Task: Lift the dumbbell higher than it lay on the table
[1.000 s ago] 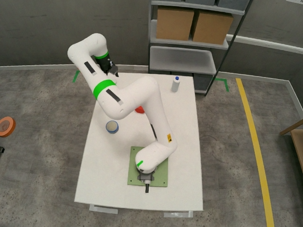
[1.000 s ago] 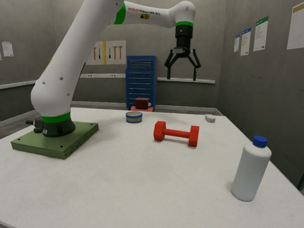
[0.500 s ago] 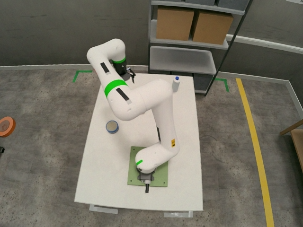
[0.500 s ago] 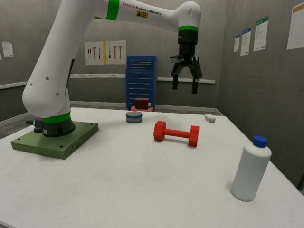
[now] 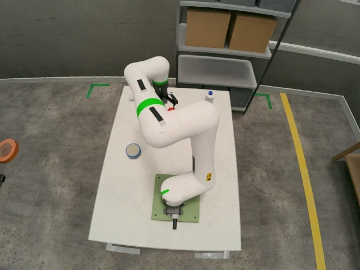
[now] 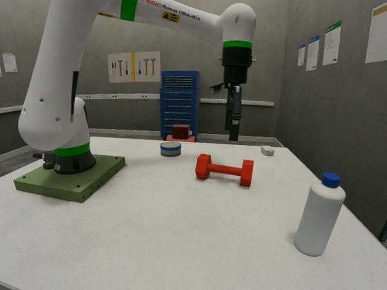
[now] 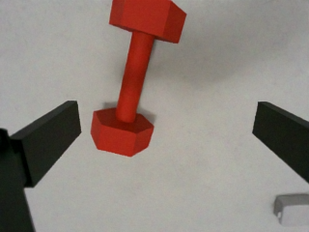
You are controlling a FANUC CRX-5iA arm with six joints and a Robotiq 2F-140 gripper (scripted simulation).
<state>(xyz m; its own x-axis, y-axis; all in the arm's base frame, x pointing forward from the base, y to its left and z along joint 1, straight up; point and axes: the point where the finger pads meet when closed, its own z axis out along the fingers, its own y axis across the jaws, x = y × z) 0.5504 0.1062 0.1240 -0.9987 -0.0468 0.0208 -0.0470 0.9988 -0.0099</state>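
Now: the red dumbbell 1 cm behind my hand, 4 cm to the right of it and 12 cm below it. Also, from my hand: white block: 21 cm ahead, 27 cm to the left, 15 cm below; then blue-and-white round tin: 26 cm behind, 19 cm to the left, 14 cm below.
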